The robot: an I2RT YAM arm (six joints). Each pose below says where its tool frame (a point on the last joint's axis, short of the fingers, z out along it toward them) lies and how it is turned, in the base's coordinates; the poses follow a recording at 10 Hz.
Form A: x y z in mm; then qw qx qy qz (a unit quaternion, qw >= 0).
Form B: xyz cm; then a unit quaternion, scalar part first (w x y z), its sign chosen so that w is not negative. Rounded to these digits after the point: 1 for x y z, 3 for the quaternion.
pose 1, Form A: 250 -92 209 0.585 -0.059 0.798 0.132
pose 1, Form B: 25.0 -9.2 20.9 0.585 -0.059 0.798 0.132
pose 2, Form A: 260 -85 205 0.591 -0.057 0.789 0.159
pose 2, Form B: 26.0 -8.5 20.5 0.591 -0.057 0.789 0.159
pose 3, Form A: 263 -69 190 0.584 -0.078 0.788 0.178
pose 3, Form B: 26.3 -6.9 19.0 0.584 -0.078 0.788 0.178
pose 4, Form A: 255 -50 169 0.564 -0.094 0.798 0.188
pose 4, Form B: 25.5 -5.0 16.9 0.564 -0.094 0.798 0.188
